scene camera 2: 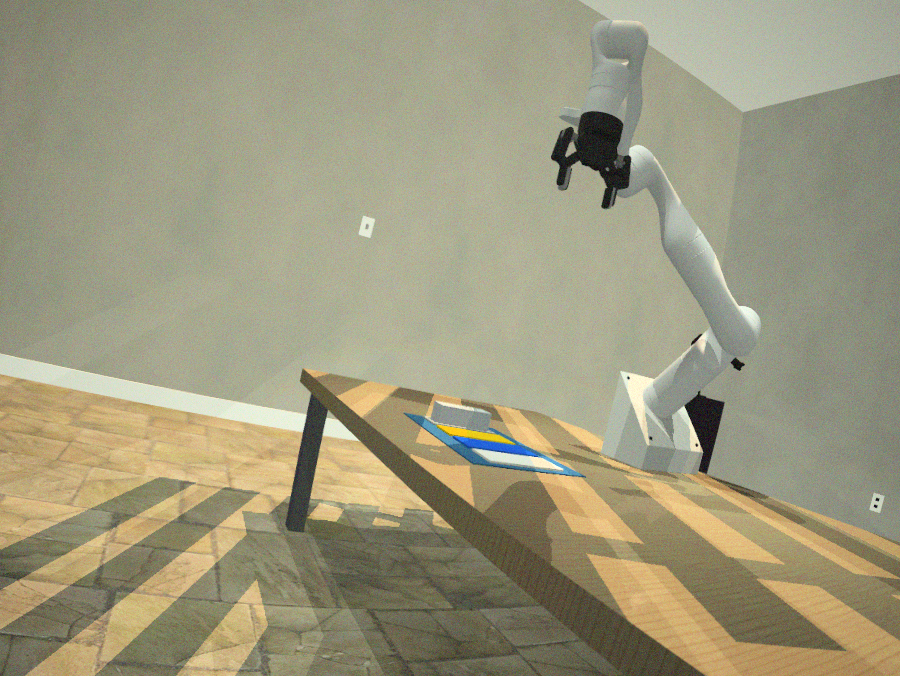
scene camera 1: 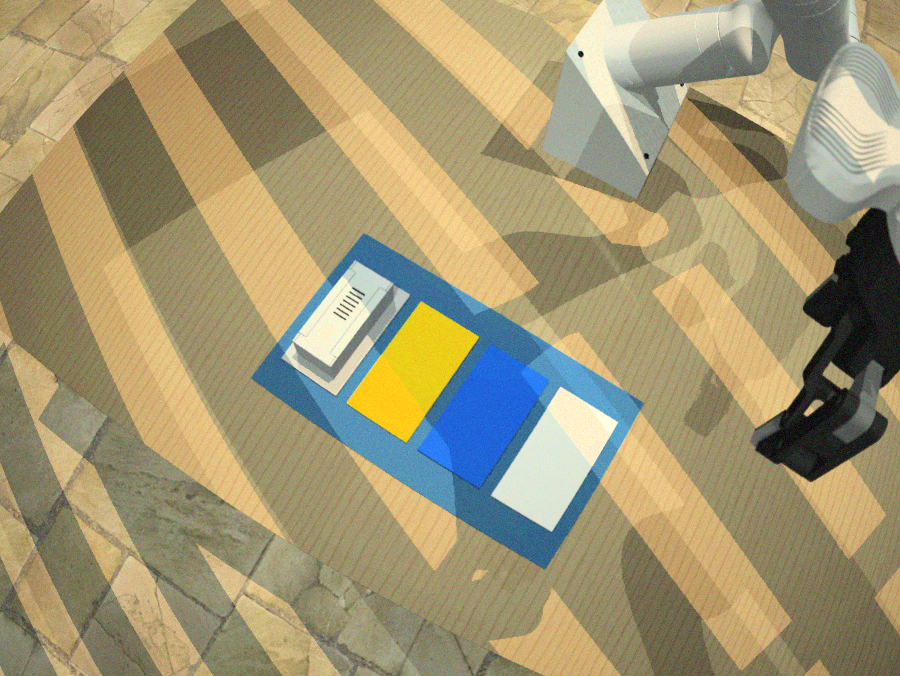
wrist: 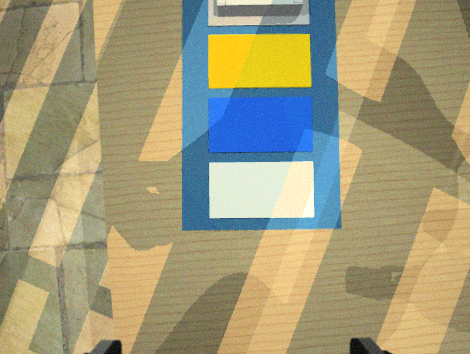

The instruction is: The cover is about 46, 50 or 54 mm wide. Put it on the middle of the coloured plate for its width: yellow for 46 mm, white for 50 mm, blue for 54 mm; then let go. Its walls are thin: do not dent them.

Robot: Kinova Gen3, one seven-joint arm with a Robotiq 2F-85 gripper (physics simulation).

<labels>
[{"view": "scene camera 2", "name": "my gripper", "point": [584, 199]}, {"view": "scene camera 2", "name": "grey cover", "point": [445, 413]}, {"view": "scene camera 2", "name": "blue mat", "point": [427, 423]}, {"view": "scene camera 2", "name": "white plate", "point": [493, 457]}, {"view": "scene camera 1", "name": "my gripper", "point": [792, 377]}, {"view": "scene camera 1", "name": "grey cover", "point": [331, 335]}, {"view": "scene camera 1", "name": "yellow plate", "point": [399, 390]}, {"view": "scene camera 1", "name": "blue mat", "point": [314, 394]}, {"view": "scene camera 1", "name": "white plate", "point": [544, 477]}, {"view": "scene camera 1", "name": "blue plate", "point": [468, 439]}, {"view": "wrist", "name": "yellow plate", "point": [261, 60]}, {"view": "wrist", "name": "white plate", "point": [236, 189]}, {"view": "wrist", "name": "blue plate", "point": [246, 124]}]
</labels>
